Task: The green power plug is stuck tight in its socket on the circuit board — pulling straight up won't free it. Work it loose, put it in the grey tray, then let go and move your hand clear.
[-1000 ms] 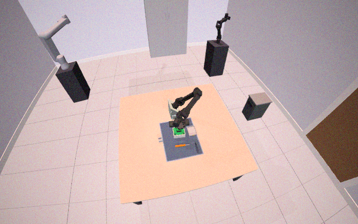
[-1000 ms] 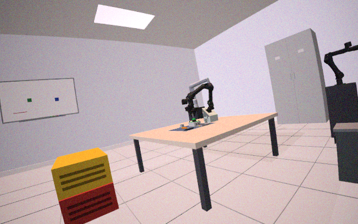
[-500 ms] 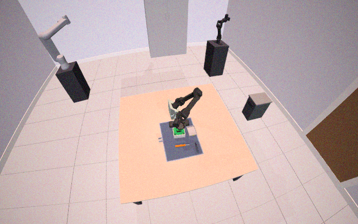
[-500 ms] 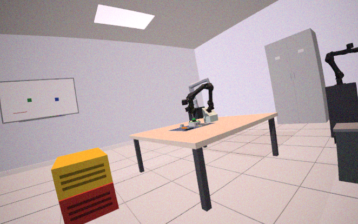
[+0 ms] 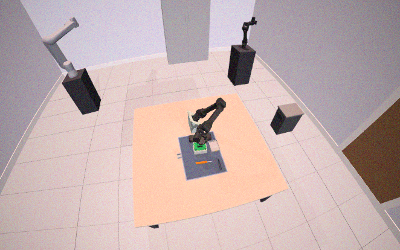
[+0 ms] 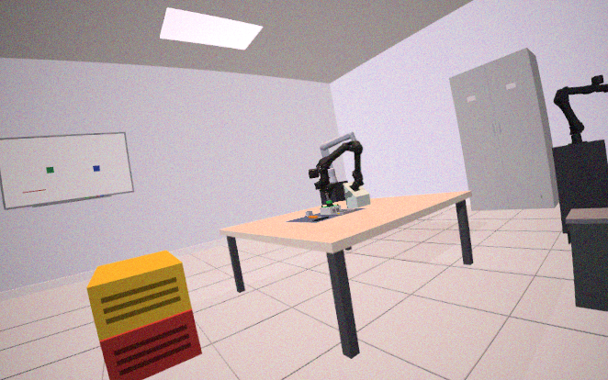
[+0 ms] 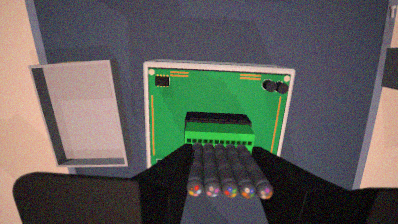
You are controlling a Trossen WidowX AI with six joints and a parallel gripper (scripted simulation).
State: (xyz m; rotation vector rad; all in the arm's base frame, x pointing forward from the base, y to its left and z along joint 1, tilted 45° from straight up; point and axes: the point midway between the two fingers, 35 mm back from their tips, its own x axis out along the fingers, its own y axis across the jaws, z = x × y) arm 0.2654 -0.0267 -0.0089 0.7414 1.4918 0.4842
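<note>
My gripper tip is 20 mm above the green power plug. The rest, counted from my gripper tip: blue mat 50 mm ahead, 110 mm below.
</note>
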